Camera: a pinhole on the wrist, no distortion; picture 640 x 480 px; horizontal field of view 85.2 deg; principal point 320.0 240.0 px. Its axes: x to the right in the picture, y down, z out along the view. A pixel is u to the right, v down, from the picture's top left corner.
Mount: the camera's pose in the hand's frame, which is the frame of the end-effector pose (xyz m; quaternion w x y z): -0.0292 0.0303 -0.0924 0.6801 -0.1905 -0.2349 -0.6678
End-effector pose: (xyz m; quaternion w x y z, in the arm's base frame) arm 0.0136 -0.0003 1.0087 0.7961 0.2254 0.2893 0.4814
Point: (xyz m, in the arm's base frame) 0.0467 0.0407 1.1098
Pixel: 490 376
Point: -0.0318 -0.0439 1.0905
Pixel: 449 131
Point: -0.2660 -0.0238 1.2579
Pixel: 53 46
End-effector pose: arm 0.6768 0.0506 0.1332 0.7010 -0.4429 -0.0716 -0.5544
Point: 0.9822 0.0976 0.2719
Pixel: 385 459
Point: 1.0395 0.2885 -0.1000
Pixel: 184 152
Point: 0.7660 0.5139 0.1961
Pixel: 549 71
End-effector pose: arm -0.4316 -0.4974 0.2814 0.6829 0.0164 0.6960 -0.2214
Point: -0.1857 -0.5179 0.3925
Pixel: 561 153
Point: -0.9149 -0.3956 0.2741
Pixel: behind the camera
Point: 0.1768 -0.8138 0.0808
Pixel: 616 427
